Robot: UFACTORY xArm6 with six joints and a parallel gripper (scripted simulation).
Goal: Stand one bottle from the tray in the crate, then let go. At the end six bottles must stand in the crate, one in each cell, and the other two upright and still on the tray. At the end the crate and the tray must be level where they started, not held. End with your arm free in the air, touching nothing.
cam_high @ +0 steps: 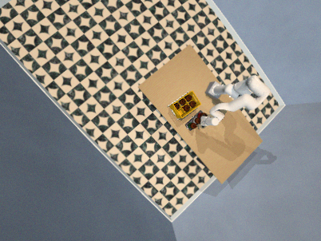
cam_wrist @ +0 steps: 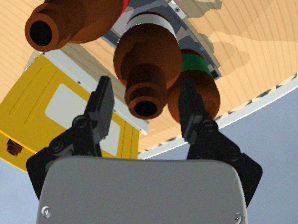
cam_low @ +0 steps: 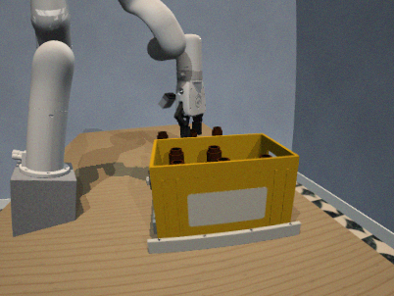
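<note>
The grey tray lies 14 cm below my hand. Round my hand: yellow crate 1 cm ahead, 25 cm to the right, 7 cm below.
</note>
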